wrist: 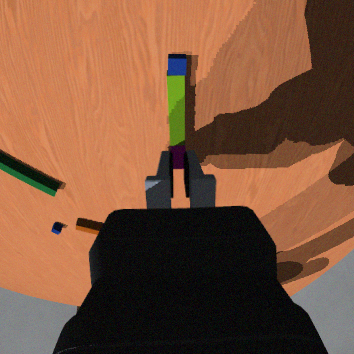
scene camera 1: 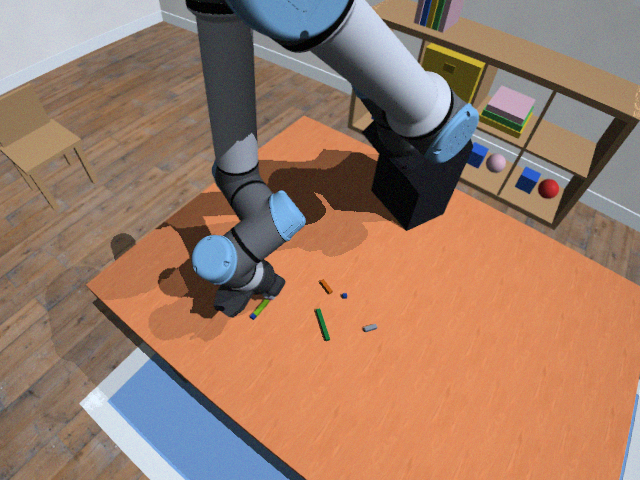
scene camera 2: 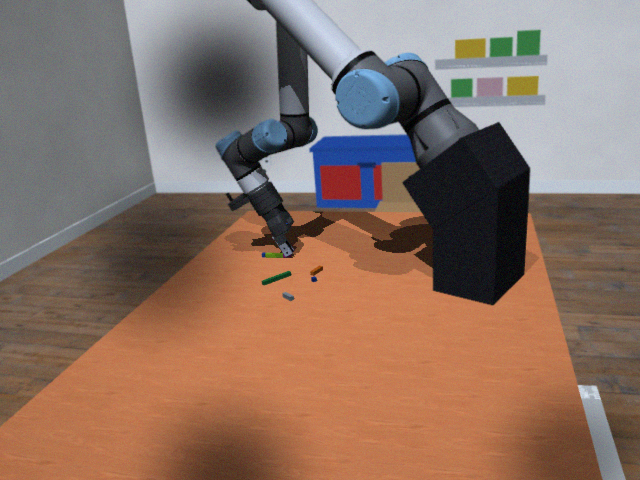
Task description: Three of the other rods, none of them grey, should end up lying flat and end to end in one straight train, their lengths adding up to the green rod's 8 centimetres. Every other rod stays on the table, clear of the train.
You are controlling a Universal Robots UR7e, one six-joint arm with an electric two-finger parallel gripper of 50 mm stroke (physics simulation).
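Places are measured from the arm's base along level axes (x left, y ahead, z down), in millimetres.
Pixels of known places: gripper, fingertip midpoint: [wrist: 177, 164] [scene camera 1: 272, 293] [scene camera 2: 290, 253]; arm's base at its link origin: [scene camera 2: 450, 151].
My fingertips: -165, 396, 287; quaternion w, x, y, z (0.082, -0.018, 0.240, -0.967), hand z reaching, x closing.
Observation:
For each thing: its top centre in the pictures, then the offset to it from my fingertips, as dx, dy, dz. Level surfaces: height alone.
- purple rod at its top centre: [wrist: 177, 158] -1, +8, -2
- lime green rod at its top centre: [wrist: 176, 113] [scene camera 1: 261, 306] [scene camera 2: 274, 253] -7, +43, +0
- orange rod at its top centre: [wrist: 92, 231] [scene camera 1: 326, 285] [scene camera 2: 316, 268] +109, -77, +0
- small blue piece at its top centre: [wrist: 55, 231] [scene camera 2: 313, 277] [scene camera 1: 345, 294] +160, -74, +0
- grey rod at its top centre: [scene camera 2: 288, 294] [scene camera 1: 370, 327] +247, -20, +0
- table at its surface level: dz +10
My gripper [wrist: 177, 164] [scene camera 2: 288, 253] is shut on a purple rod [wrist: 178, 157], low at the table. The near end of a lime green rod [wrist: 176, 110] [scene camera 1: 262, 307] [scene camera 2: 273, 255] meets the purple rod in the wrist view. A blue piece [wrist: 177, 66] [scene camera 1: 253, 316] [scene camera 2: 264, 254] sits at the lime rod's far end, in line with it. The purple, lime and blue rods form one straight row; any thin gap is too small to tell. The green rod [scene camera 1: 322, 324] [scene camera 2: 276, 277] [wrist: 30, 175] lies apart from the row. In scene camera 1 the gripper hides the purple rod.
An orange rod [scene camera 1: 325, 286] [scene camera 2: 316, 270] [wrist: 88, 226], a small blue piece [scene camera 1: 344, 295] [scene camera 2: 313, 279] [wrist: 57, 228] and a grey rod [scene camera 1: 369, 327] [scene camera 2: 288, 296] lie apart from the row. The black robot base [scene camera 1: 413, 191] [scene camera 2: 478, 232] stands on the table [scene camera 1: 465, 335].

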